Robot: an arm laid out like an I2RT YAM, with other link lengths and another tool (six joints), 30 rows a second.
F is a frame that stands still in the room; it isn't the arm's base.
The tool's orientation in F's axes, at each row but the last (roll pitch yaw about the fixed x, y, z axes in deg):
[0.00 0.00 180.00]
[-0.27 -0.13 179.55]
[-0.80 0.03 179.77]
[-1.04 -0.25 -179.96]
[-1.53 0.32 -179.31]
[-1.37 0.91 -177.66]
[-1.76 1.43 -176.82]
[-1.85 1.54 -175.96]
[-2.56 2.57 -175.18]
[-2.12 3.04 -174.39]
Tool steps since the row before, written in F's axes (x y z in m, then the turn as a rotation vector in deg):
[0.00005 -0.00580 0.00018 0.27 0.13 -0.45]
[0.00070 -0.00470 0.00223 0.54 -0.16 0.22]
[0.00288 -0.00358 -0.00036 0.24 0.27 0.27]
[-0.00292 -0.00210 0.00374 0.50 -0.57 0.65]
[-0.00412 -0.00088 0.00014 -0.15 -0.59 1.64]
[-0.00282 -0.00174 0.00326 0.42 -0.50 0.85]
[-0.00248 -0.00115 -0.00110 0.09 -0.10 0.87]
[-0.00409 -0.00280 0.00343 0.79 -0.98 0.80]
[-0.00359 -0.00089 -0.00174 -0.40 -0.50 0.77]
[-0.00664 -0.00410 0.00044 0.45 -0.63 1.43]
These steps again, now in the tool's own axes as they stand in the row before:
[-0.00005 0.00580 0.00018 -0.27 -0.13 -0.45]
[-0.00073 0.00468 0.00225 -0.54 0.15 0.22]
[-0.00289 0.00357 -0.00031 -0.24 -0.27 0.27]
[0.00294 0.00203 0.00376 -0.50 0.56 0.66]
[0.00413 0.00083 0.00019 0.15 0.54 1.66]
[0.00284 0.00154 0.00334 -0.41 0.50 0.86]
[0.00257 0.00104 -0.00100 -0.11 0.08 0.87]
[0.00418 0.00239 0.00362 -0.74 1.01 0.81]
[0.00373 0.00065 -0.00155 0.41 0.43 0.81]
[0.00698 0.00340 0.00094 -0.46 0.62 1.43]

